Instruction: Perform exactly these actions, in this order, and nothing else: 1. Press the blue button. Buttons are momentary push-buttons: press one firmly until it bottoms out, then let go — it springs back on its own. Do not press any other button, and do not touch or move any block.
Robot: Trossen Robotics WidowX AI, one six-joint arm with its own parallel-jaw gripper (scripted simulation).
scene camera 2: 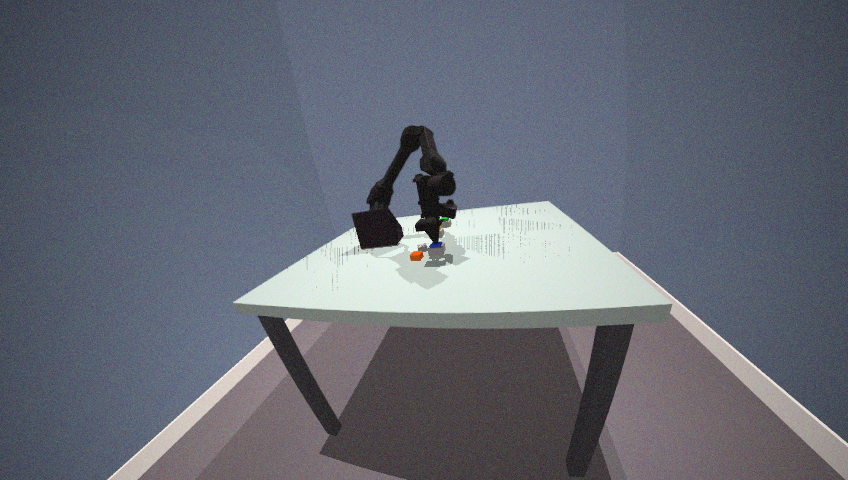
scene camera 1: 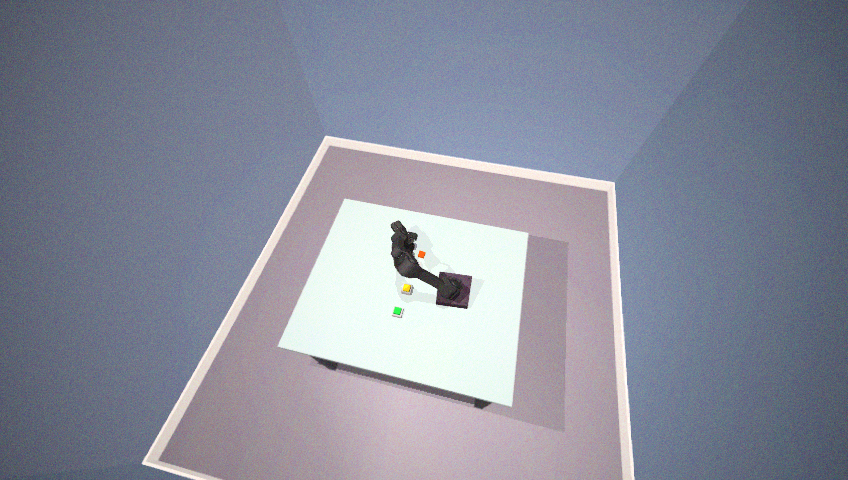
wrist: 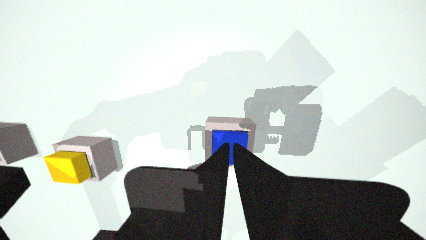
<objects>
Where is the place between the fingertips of my gripper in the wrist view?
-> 230,147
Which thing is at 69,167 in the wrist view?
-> A yellow button.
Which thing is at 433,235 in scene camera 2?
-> My gripper.
</objects>
